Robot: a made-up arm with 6 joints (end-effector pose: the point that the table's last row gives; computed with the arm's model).
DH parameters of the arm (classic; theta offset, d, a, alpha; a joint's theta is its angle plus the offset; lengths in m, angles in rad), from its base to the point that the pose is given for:
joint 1: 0 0.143 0 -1.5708
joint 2: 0.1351 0 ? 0
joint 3: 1.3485 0 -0.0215 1.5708
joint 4: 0 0.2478 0 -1.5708
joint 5: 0 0 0.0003 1.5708
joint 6: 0 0.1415 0 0
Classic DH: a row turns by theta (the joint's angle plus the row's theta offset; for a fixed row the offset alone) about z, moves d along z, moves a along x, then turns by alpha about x.
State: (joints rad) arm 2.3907 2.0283 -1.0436 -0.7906 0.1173 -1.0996
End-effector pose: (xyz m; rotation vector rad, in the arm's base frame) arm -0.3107 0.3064 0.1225 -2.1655 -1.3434 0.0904
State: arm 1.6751 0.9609 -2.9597 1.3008 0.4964 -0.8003
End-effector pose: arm -0.0296 -0.3440 0.7621 -0.2152 -0.6774 1.9786
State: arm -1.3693 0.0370 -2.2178 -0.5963 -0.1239 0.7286
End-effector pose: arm -0.1118 0.5954 0.4749 -0.6339 -0.5744 -1.1907
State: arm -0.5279 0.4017 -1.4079 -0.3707 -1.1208 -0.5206
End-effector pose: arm -0.2094 0.1755 0.6532 -0.2919 -0.6799 -1.2665
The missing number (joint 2, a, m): -0.334
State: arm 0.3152 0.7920 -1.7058 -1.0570 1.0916 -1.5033
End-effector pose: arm 0.0360 -0.1034 0.6518 -1.1768 1.3746 -2.0289
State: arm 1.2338 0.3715 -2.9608 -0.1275 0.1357 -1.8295
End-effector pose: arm -0.2092 -0.6046 0.4771 0.9899 0.0399 -0.6551
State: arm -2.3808 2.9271 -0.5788 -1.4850 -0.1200 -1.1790
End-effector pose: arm -0.0634 -0.0833 -0.1445 -0.2989 2.4760 0.3906
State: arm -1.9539 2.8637 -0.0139 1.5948 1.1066 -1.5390
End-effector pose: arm 0.0984 -0.0945 0.0527 2.2667 0.3960 1.8915
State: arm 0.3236 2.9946 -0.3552 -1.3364 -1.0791 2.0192
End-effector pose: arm 0.0565 0.1468 -0.0700 -0.9218 -1.8533 -0.5916
